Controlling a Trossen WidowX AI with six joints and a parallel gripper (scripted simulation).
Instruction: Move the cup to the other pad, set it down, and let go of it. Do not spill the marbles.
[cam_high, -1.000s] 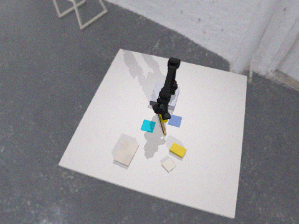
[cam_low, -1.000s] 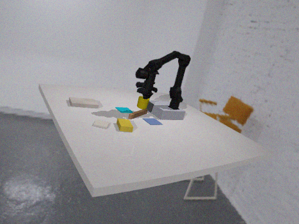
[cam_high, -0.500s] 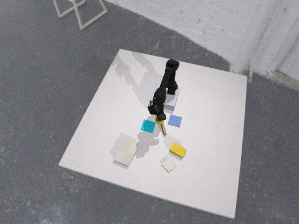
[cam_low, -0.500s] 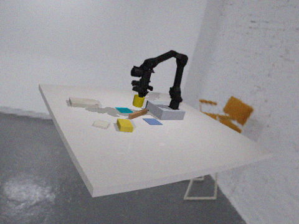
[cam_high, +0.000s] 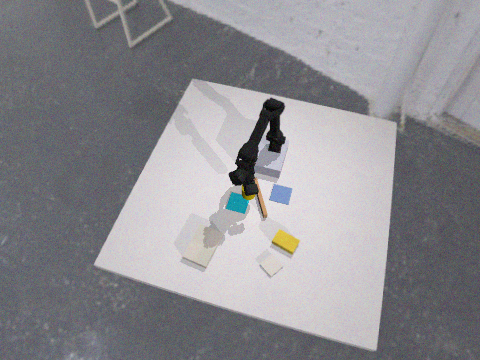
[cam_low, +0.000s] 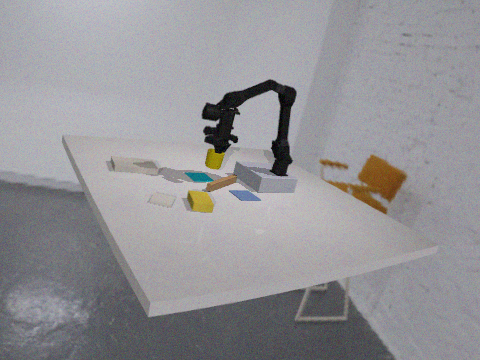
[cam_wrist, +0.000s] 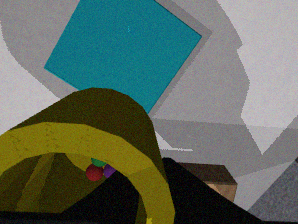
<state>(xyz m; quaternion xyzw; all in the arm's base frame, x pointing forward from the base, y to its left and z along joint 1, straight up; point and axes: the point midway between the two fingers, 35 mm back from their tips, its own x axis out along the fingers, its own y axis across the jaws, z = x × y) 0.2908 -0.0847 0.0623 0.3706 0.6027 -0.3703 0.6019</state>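
My gripper tip is now 110 mm above the cyan pad, 50 mm short of it and 30 mm to the left of it. The rest, counted from my gripper tip: yellow cup: 20 mm ahead, 10 mm to the left; wooden bar: 90 mm below, 70 mm to the left.
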